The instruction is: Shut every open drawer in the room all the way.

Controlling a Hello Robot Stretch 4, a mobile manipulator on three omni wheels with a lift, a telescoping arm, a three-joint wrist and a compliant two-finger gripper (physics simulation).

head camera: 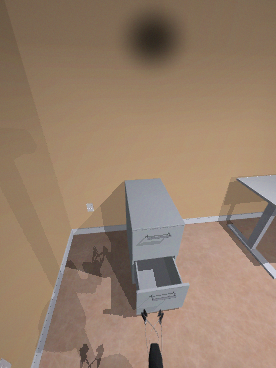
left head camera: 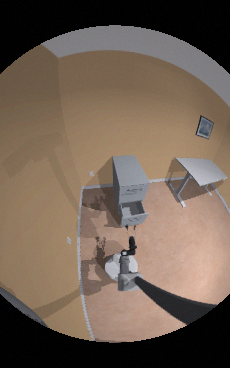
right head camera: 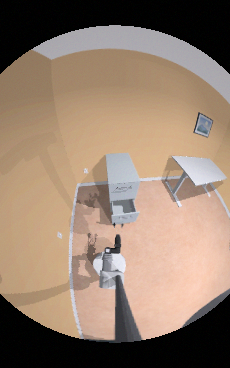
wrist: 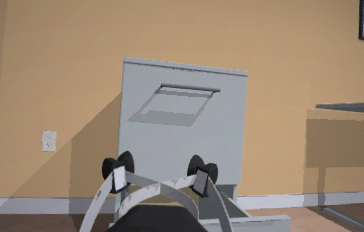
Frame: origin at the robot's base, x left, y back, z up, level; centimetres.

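Where they show: gripper, fingertip midpoint: (head camera: 152, 309) (left head camera: 130, 224) (right head camera: 117, 222) (wrist: 161, 166).
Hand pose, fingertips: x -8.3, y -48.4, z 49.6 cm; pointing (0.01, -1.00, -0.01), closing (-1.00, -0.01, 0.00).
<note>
After its pixels a point has its place.
A grey two-drawer filing cabinet (head camera: 153, 202) {y -115.5, x -12.5, z 70.9 cm} (left head camera: 131, 171) {y -111.2, x -12.6, z 70.9 cm} (right head camera: 121, 168) {y -112.8, x -11.5, z 70.9 cm} (wrist: 182, 145) {y -88.3, x -13.8, z 47.0 cm} stands against the wall. Its lower drawer (head camera: 161, 299) {y -61.5, x -16.6, z 29.8 cm} (left head camera: 134, 219) {y -62.2, x -17.5, z 30.0 cm} (right head camera: 124, 217) {y -65.3, x -17.8, z 23.6 cm} (wrist: 265, 223) {y -67.4, x -30.5, z 34.3 cm} is pulled out, with its inside showing from above. Its upper drawer (head camera: 157, 244) {y -88.4, x -14.7, z 52.2 cm} (left head camera: 132, 192) {y -88.2, x -13.4, z 55.5 cm} (right head camera: 123, 190) {y -88.4, x -14.5, z 55.1 cm} (wrist: 150, 140) {y -86.8, x -4.5, z 48.1 cm} is flush with the cabinet body. My gripper (head camera: 153, 316) (left head camera: 131, 227) {y -48.4, x -8.3, z 49.6 cm} (right head camera: 118, 225) {y -48.4, x -8.3, z 49.6 cm} (wrist: 161, 166) {y -48.4, x -8.3, z 49.6 cm} is open and empty, with its fingertips in front of the lower drawer. In the head camera view they appear just below the drawer front's lower edge; whether they touch it I cannot tell.
A white-topped table (head camera: 264, 186) {y -146.9, x -127.0, z 69.2 cm} (left head camera: 202, 170) {y -128.3, x -163.2, z 69.2 cm} (right head camera: 197, 168) {y -131.0, x -157.1, z 69.2 cm} (wrist: 342, 107) {y -144.8, x -111.8, z 66.8 cm} stands right of the cabinet, with its leg and foot reaching forward. A side wall runs along the left. A framed picture (left head camera: 204, 127) {y -179.9, x -175.7, z 146.0 cm} (right head camera: 203, 125) {y -180.1, x -177.1, z 145.6 cm} hangs above the table.
</note>
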